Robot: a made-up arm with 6 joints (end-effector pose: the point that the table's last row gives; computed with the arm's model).
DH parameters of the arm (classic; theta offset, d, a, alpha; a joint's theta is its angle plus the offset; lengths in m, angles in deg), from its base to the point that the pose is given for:
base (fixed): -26.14 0 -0.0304 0
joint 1: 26.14 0.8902 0.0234 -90
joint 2: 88.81 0 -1.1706 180
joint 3: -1.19 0.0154 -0.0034 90
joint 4: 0 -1.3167 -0.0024 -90
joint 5: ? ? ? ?
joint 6: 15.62 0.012 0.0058 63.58
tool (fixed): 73.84 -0.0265 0 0
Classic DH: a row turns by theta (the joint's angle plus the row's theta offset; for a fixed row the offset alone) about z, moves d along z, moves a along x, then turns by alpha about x.
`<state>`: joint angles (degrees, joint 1 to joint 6).
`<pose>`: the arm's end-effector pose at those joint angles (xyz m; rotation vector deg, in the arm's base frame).
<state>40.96 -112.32 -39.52 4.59 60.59 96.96</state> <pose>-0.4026 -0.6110 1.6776 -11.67 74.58 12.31</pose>
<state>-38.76 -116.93 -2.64 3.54 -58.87 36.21</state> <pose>-1.4104 0.8044 1.5332 -0.29 139.94 16.45</pose>
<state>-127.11 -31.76 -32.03 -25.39 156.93 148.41</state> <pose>-0.6031 -0.4315 1.7865 106.75 -66.83 -80.05</pose>
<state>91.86 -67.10 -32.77 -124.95 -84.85 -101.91</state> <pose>-0.1360 0.1009 1.9070 -64.71 36.50 4.44</pose>
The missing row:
joint 5: 0 0.2153 0.0096 90
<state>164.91 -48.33 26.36 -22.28 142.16 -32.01</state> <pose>0.4701 0.1295 2.9152 23.04 -87.59 82.57</pose>
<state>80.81 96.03 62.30 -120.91 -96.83 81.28</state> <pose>0.2285 2.1952 -0.1010 67.49 47.91 -32.57</pose>
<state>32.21 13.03 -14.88 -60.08 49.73 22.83</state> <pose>1.1727 0.6084 1.2421 -39.96 106.62 134.31</pose>
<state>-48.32 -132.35 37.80 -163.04 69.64 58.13</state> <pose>-1.2740 1.7150 0.3751 -138.59 15.32 50.61</pose>
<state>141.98 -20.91 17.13 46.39 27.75 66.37</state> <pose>-0.3281 0.4518 2.9204 -122.83 34.99 17.43</pose>
